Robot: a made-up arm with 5 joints. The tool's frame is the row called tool. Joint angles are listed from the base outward. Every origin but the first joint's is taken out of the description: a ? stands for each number. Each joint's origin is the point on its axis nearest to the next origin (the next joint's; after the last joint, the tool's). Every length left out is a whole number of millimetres.
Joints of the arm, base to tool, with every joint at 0 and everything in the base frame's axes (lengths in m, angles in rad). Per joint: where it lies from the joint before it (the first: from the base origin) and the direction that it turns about. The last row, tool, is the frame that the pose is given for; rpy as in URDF.
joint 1: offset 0.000 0.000 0.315 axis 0 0 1
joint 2: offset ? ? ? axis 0 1 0
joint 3: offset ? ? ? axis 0 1 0
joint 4: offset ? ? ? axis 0 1 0
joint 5: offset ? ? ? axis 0 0 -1
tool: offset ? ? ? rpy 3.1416 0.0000 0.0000
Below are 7 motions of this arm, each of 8 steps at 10 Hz.
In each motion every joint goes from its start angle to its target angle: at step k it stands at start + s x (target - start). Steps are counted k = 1, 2, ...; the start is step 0. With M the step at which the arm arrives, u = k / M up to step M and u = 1 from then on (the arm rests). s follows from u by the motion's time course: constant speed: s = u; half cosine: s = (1 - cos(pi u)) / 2; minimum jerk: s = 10 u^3 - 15 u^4 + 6 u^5.
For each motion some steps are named. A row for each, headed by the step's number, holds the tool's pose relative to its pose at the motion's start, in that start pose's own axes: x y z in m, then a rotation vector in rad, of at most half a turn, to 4 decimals.
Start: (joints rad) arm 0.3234 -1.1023 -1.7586 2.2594 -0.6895
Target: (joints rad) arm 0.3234 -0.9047 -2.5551 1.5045 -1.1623
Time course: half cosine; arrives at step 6
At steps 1, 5, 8:
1: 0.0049 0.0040 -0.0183 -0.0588 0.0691 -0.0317
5: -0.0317 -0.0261 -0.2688 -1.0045 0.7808 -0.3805
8: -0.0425 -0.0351 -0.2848 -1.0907 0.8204 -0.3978

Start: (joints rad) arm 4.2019 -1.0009 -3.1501 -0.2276 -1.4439
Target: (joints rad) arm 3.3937 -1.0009 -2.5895 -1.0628 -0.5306
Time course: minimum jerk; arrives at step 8
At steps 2, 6, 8:
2: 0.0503 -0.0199 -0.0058 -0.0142 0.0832 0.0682
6: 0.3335 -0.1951 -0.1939 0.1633 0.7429 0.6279
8: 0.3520 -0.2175 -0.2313 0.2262 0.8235 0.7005

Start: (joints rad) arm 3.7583 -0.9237 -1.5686 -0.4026 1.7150
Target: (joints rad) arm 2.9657 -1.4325 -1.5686 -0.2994 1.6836
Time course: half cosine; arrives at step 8
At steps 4, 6, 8:
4: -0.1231 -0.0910 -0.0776 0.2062 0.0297 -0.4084
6: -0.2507 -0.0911 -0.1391 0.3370 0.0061 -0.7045
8: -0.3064 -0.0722 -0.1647 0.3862 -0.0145 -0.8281

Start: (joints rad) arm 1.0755 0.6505 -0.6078 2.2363 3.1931
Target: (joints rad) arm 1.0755 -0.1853 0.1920 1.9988 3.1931
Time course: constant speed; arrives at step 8
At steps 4, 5, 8:
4: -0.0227 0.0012 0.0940 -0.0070 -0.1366 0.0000
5: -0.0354 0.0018 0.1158 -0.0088 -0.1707 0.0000
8: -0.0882 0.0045 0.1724 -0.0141 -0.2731 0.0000

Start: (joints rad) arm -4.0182 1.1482 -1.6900 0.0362 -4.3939
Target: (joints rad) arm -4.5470 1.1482 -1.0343 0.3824 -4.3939
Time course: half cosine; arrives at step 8
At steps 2, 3, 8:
2: 0.0591 0.0329 0.0192 -0.1291 0.0768 0.0704
3: 0.1197 0.0770 0.0318 -0.2754 0.1501 0.1539
8: 0.2781 0.3177 -0.0071 -0.9277 0.3086 0.5511

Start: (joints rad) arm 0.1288 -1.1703 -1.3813 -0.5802 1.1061
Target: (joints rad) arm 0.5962 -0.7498 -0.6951 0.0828 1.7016
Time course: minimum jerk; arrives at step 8
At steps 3, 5, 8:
3: -0.0703 0.1573 0.0176 -0.4402 -0.2124 0.2864
5: -0.2443 0.3429 -0.0872 -1.1972 -0.5353 0.6576
8: -0.3425 0.3855 -0.2168 -1.6885 -0.7187 0.7569

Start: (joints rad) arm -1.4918 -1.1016 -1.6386 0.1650 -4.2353
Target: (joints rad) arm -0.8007 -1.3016 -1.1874 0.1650 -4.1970
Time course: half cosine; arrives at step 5
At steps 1, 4, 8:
1: 0.0147 0.0032 0.0001 -0.0379 -0.0210 0.0589
4: 0.1081 0.0719 -0.0002 -0.3809 -0.2428 0.5211
8: 0.1146 0.0834 -0.0014 -0.4233 -0.2745 0.5710

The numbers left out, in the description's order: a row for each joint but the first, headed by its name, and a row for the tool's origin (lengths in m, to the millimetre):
joint 2: 0.000 0.000 0.000
joint 3: 0.051 0.000 0.269
joint 4: 0.063 0.000 -0.279
joint 5: 0.108 0.000 -0.138
tool: 0.000 0.000 0.000

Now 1 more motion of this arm.
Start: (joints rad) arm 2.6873 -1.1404 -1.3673 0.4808 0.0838
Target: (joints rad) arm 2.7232 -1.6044 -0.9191 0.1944 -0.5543
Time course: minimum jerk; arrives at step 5
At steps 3, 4, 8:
3: -0.0240 0.0047 -0.0955 -0.0070 0.2087 -0.4209
4: -0.0398 0.0077 -0.1282 -0.0343 0.2881 -0.5779
8: -0.0437 0.0085 -0.1352 -0.0423 0.3055 -0.6126

